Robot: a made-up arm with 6 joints.
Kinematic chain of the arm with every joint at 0, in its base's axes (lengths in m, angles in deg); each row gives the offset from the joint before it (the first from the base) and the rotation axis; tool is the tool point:
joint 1: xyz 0 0 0.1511 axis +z
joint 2: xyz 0 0.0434 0 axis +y
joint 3: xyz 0 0 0.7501 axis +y
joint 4: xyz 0 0 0.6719 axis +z
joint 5: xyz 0 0 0 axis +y
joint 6: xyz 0 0 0.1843 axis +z
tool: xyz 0 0 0
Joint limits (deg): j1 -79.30..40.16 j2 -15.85..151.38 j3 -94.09..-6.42 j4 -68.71..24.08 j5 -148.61..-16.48 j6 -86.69..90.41
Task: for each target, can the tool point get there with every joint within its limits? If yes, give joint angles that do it. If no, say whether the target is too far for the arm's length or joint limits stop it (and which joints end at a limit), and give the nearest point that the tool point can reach.
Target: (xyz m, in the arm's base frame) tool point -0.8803 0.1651 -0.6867
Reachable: no: joint limits stop it (at a limit: joint 2, joint 3) | nearest point -0.8312 0.1559 0.4594 | short by 1.147 m
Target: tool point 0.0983 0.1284 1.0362
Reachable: yes | joints 17.82 51.45 -83.74 -16.90 -114.49 49.01
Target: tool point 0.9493 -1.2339 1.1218
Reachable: no: too far | nearest point 0.8269 -1.0747 0.9966 | short by 0.237 m
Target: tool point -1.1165 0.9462 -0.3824
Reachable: no: joint limits stop it (at a limit: joint 2, joint 3) | nearest point -0.7122 0.6036 0.4862 | short by 1.017 m
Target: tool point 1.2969 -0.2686 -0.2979
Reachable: yes | joints -18.01 137.47 -50.70 -60.43 -39.59 -43.77
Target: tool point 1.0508 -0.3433 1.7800
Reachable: no: too far | nearest point 0.8530 -0.2787 1.4734 | short by 0.371 m
